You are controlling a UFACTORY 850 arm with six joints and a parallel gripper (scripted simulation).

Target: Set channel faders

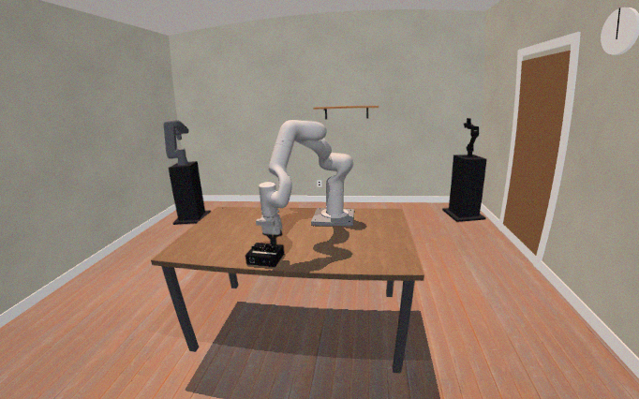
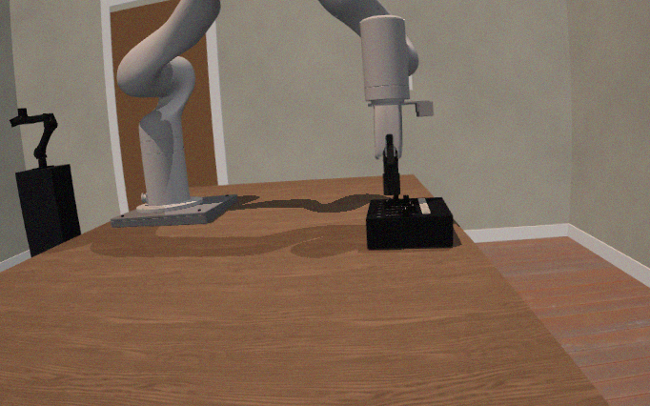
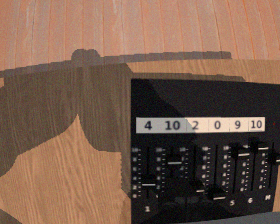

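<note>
Right now my hand is 110 mm to the left of the master fader, 30 mm above it and 10 mm past it.
</note>
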